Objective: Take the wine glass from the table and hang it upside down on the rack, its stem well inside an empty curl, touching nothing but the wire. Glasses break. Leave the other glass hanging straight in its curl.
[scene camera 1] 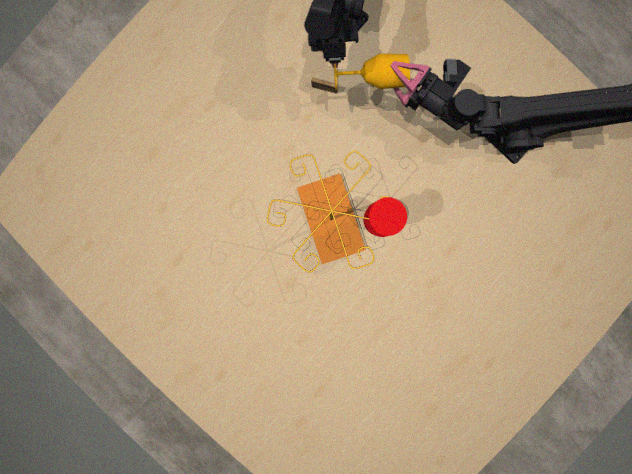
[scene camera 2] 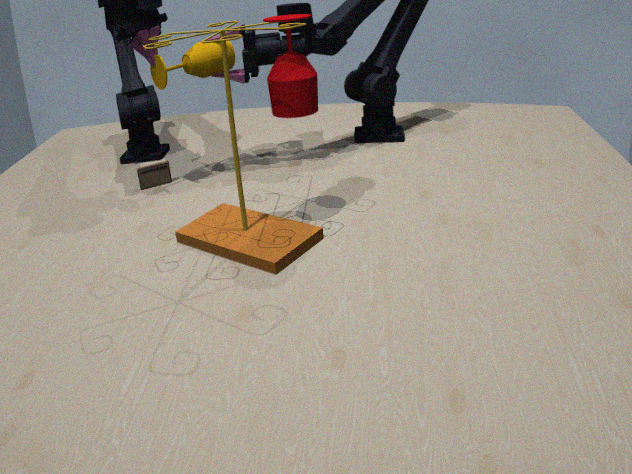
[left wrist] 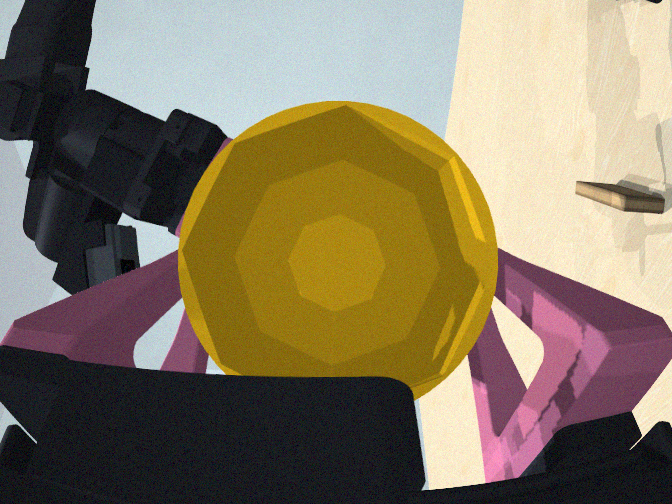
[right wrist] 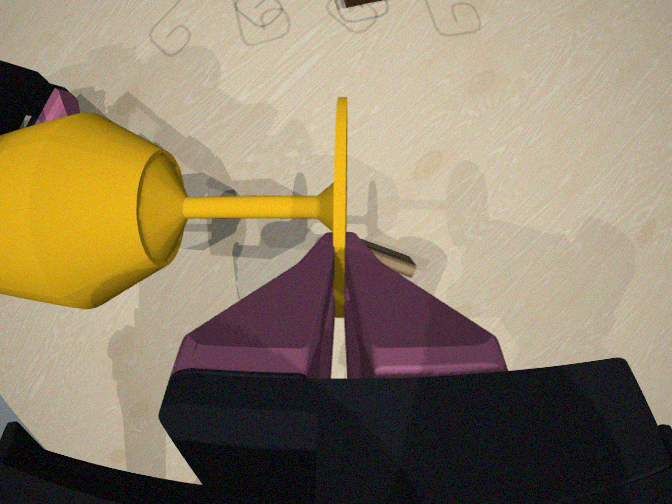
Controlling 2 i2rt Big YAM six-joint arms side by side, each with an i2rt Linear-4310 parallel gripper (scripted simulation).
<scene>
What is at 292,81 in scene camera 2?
A red glass.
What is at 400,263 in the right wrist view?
A small brown block.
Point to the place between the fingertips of my left gripper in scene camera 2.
At 209,57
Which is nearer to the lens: the yellow wine glass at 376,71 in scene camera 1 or the rack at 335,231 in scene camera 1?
The yellow wine glass.
</scene>
